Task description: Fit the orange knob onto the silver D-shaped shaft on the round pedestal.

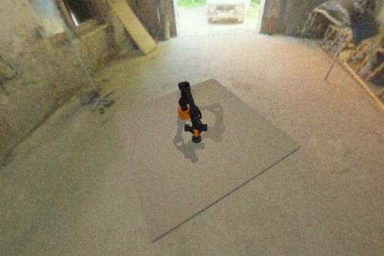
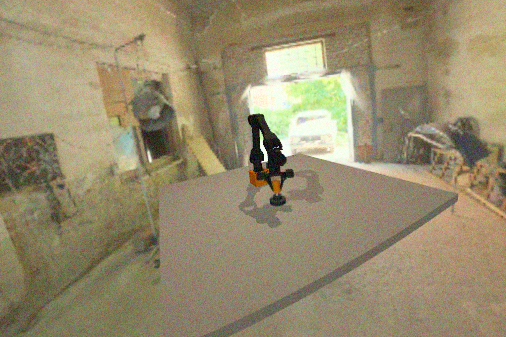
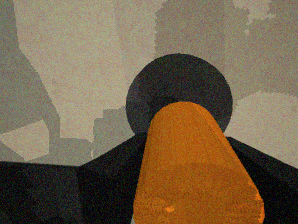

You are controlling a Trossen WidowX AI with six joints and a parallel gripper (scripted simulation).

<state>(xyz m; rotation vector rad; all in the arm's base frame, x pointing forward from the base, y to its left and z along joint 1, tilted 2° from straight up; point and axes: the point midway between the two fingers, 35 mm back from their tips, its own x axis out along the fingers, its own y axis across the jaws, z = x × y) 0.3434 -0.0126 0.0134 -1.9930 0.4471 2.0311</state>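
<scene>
Right now my gripper tip is 30 mm below the orange knob. Also, from my gripper tip: round black pedestal: 40 mm below.
</scene>
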